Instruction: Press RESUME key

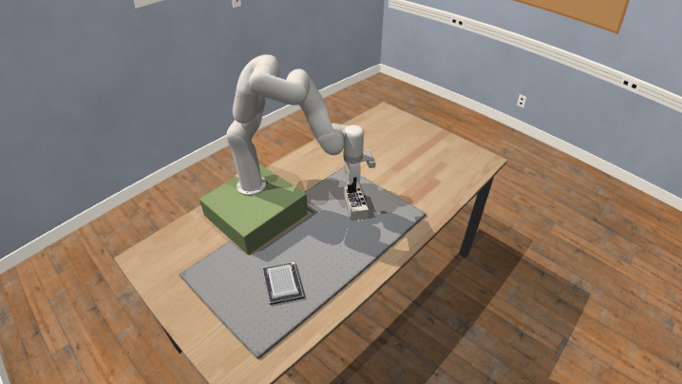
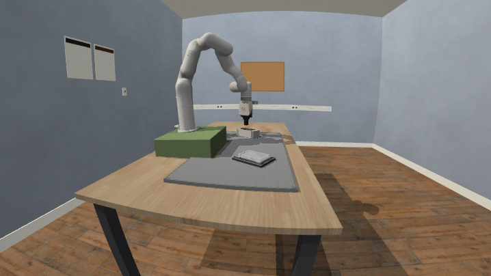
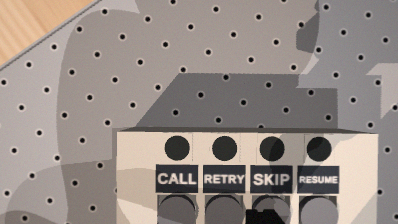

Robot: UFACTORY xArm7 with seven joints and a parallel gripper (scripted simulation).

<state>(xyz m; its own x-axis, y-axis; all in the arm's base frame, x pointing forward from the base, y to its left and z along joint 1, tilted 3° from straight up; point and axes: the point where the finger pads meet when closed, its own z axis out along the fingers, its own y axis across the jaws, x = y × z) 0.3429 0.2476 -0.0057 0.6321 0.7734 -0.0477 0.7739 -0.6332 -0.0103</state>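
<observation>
The operator panel is 70 mm below my hand.
</observation>
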